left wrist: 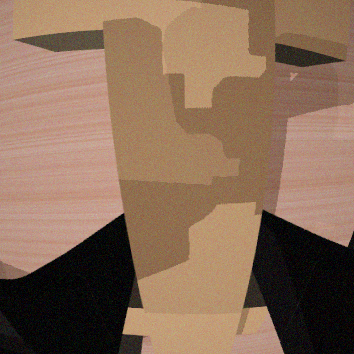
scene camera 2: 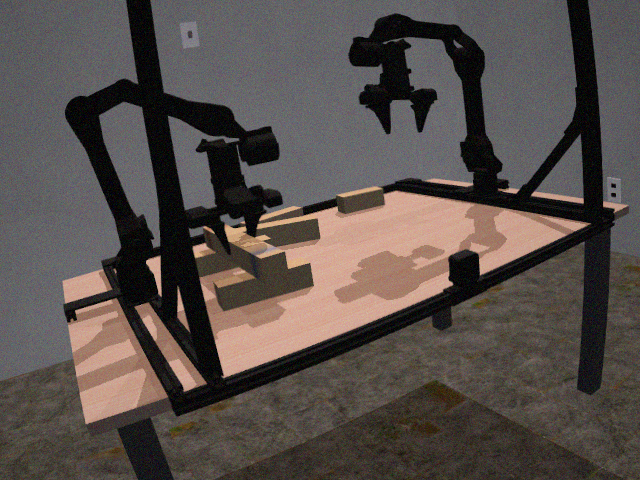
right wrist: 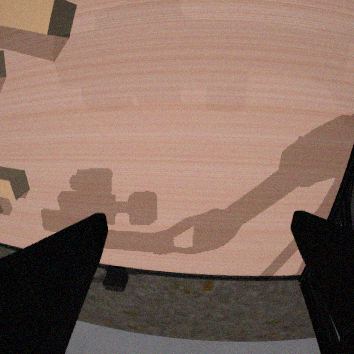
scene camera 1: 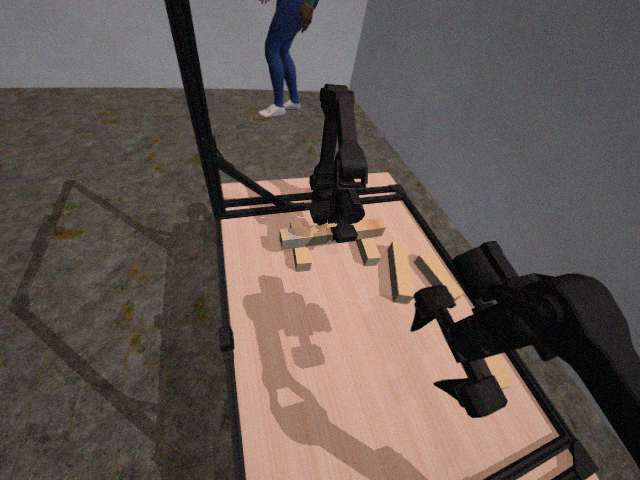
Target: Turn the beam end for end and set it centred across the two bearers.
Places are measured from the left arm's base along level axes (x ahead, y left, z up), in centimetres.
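Pixels of known places: left gripper, fingertip midpoint: (left wrist: 188,214) (scene camera 1: 332,234); right gripper, fingertip midpoint: (scene camera 2: 404,133) (right wrist: 201,222) (scene camera 1: 423,355); left arm's base at its link origin: (scene camera 2: 140,299); right arm's base at its link origin: (scene camera 2: 486,193).
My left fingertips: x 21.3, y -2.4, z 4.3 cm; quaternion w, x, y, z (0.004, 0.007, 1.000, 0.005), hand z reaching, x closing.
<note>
Ahead of a thing's pixels: the offset from my left fingertips to its top centre.
The wooden beam @[dy +0.5, dx +0.0, dz +2.6 cm] (scene camera 1: 309,238) (scene camera 2: 268,264) (left wrist: 190,150) lies crosswise over two parallel bearers, a nearer one @[dy -10.2, dx -0.4, dz -1.8 cm] (scene camera 2: 263,292) (scene camera 1: 302,258) and a farther one @[dy +12.0, dx +2.0, dz -1.8 cm] (scene camera 2: 207,264) (scene camera 1: 369,252) in scene camera 2. A faint blue mark shows by the beam's near end there. The beam looks level, on or very close above the bearers; exact contact cannot be told. My left gripper (scene camera 2: 240,243) (left wrist: 188,214) is shut on the beam from above, around its middle part; its fingertips are partly hidden in scene camera 1. My right gripper (scene camera 2: 404,131) (scene camera 1: 424,356) (right wrist: 201,222) is open and empty, high above the table.
Two long blocks @[dy +18.3, dx +15.6, dz -1.2 cm] (scene camera 1: 402,273) @[dy +30.4, dx +20.2, dz -1.8 cm] (scene camera 1: 436,273) lie beside the bearers, and another block @[dy +29.2, dx +46.9, dz -1.5 cm] (scene camera 2: 360,200) (scene camera 1: 498,372) lies farther along the table's back edge in scene camera 2. Black frame rails edge the table, with a post (scene camera 2: 168,206) near the left arm and a small black box (scene camera 2: 463,267).
</note>
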